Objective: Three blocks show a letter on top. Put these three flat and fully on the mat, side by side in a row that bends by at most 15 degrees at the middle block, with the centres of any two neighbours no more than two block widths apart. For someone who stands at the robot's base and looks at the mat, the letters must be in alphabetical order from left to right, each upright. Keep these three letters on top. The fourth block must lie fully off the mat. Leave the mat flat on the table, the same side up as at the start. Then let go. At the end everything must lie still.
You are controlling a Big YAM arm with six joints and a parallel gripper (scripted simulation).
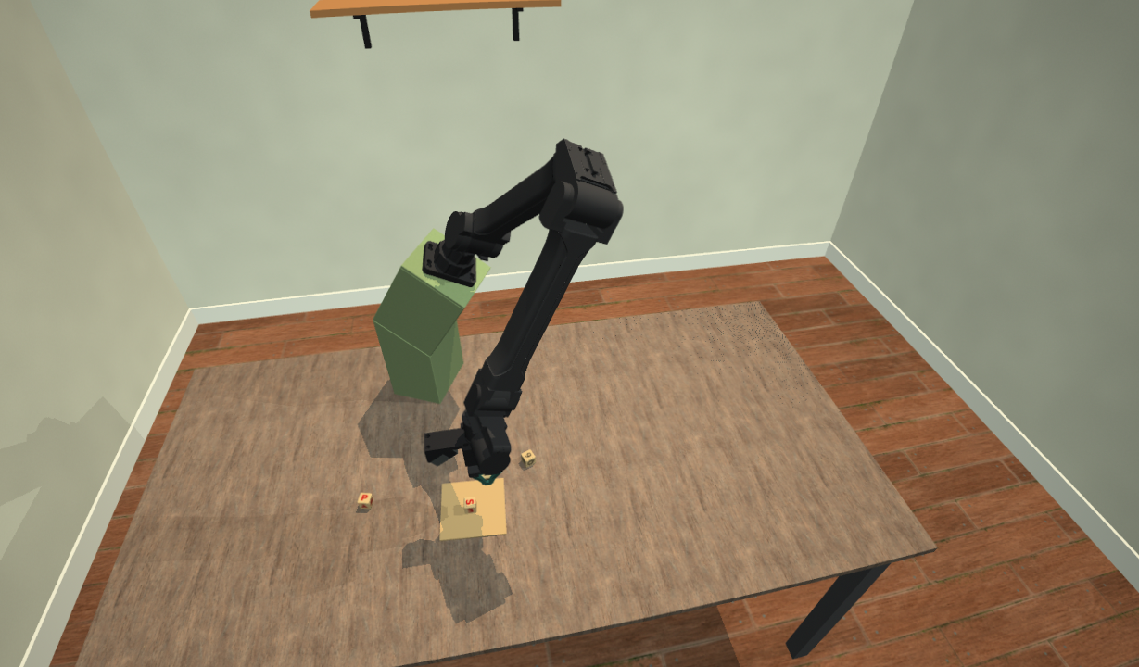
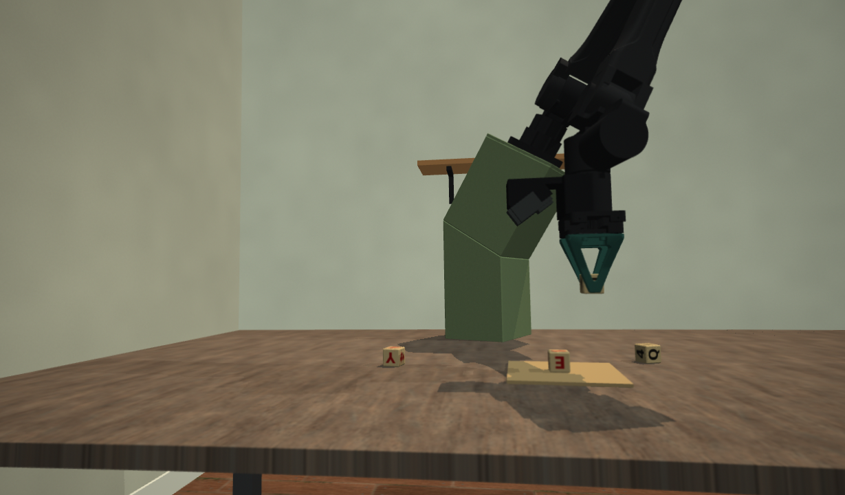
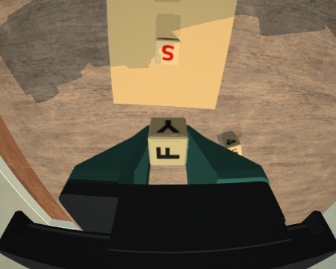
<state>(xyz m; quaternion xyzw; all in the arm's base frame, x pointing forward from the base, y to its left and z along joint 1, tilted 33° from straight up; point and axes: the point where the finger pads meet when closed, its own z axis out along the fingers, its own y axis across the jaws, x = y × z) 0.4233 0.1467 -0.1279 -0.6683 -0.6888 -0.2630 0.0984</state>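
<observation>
Now: the tan mat 4 cm to the right of my hand and 11 cm below it.
</observation>
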